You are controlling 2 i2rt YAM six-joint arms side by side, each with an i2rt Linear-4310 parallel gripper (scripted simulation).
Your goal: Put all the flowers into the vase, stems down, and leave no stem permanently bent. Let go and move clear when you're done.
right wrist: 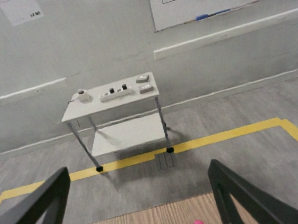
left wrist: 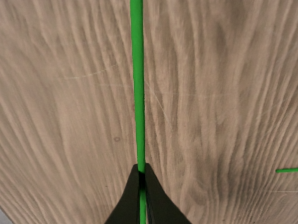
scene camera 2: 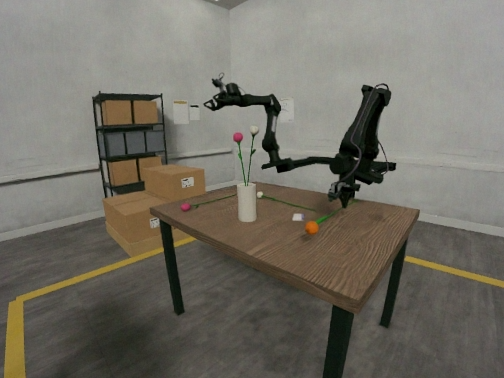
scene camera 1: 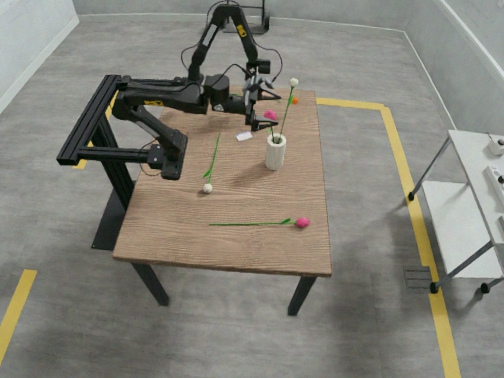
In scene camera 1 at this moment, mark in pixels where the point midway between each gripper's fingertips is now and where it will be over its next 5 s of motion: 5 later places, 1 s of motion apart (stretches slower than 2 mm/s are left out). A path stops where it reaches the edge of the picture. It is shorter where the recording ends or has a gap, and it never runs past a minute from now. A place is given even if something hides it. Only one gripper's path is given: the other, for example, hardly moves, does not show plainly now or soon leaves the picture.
The right gripper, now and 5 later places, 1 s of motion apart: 279,110; 242,64; 200,43; 167,12; 190,23; 216,67
